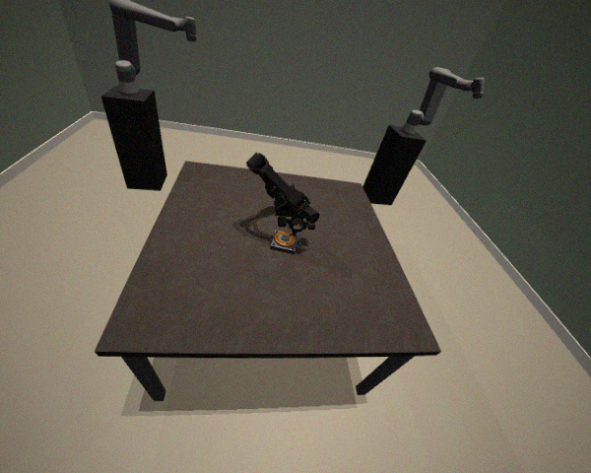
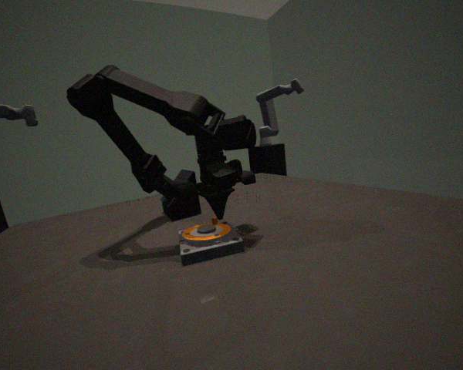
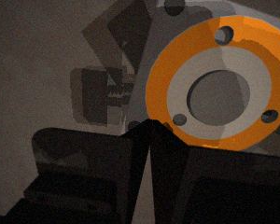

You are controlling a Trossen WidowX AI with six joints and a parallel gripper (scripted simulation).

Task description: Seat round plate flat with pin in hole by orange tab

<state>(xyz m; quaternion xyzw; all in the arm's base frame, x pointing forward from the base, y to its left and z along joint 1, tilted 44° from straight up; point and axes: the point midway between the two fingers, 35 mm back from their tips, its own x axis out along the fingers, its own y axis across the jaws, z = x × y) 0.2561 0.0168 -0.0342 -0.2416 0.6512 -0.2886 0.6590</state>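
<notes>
Right now the square grey base is 2 cm ahead of my gripper tip, 5 cm to the right of it and 2 cm below it.
</notes>
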